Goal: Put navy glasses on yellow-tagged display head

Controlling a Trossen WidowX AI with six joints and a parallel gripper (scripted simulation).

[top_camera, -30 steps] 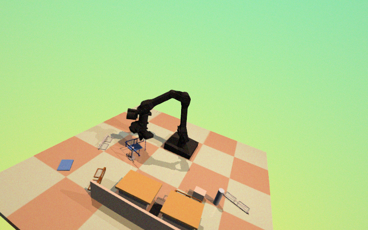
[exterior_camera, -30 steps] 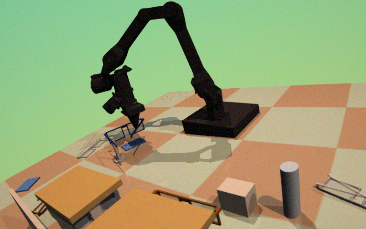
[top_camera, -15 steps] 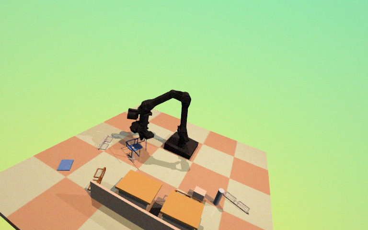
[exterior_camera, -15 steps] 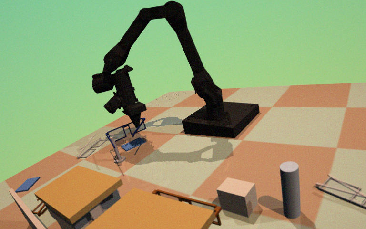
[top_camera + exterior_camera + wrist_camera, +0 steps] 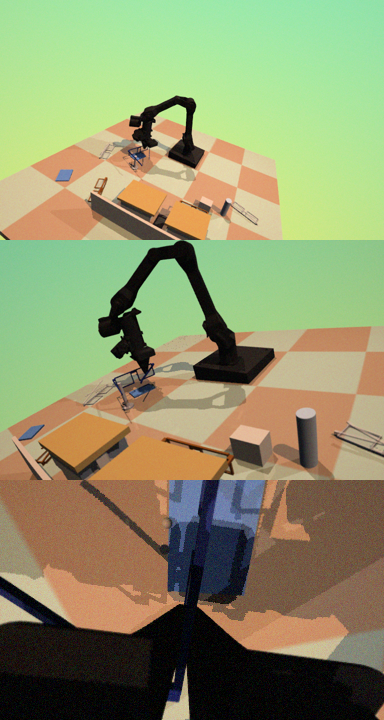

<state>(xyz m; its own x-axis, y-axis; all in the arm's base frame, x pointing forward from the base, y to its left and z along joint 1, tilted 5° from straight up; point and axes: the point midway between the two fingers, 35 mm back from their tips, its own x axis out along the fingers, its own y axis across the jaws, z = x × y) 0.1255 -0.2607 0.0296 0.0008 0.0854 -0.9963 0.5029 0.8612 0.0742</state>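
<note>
Now: the grey post stand 120 mm ahead of my gripper tip, 10 mm to the left of it and 30 mm below it. Round my gripper tip: low wall: 490 mm ahead, 280 mm to the left.
</note>
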